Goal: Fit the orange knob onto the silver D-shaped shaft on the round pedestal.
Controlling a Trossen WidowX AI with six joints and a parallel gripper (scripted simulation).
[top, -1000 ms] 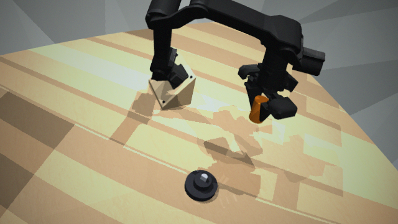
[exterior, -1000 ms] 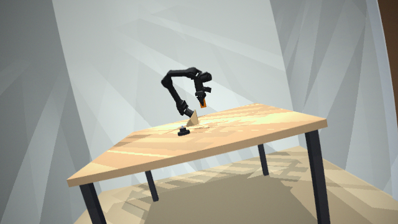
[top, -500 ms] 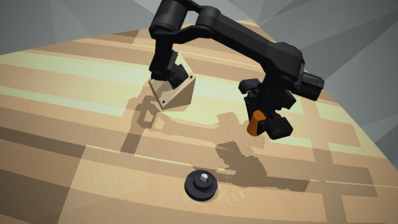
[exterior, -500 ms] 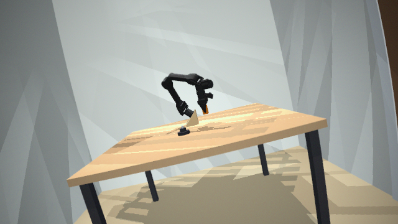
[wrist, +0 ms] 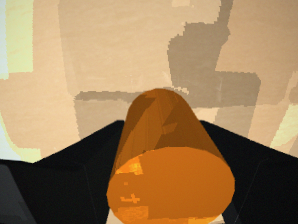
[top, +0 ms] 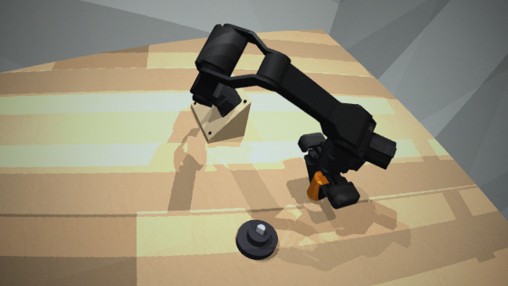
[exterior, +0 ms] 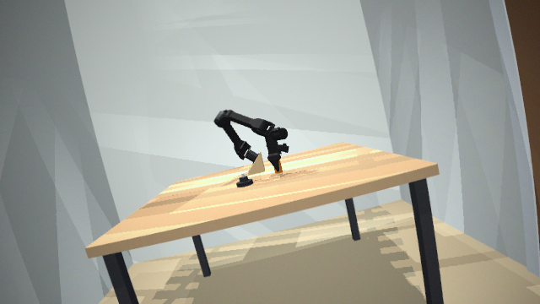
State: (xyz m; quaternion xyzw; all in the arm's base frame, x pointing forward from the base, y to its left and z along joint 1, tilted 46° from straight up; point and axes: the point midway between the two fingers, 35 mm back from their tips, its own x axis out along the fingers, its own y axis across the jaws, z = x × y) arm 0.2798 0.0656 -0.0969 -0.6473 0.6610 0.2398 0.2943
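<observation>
Now: gripper tip 3 cm below the orange knob. Also, from my gripper tip: pedestal with D-shaped shaft: 6 cm ahead, 18 cm to the right, 1 cm above.
</observation>
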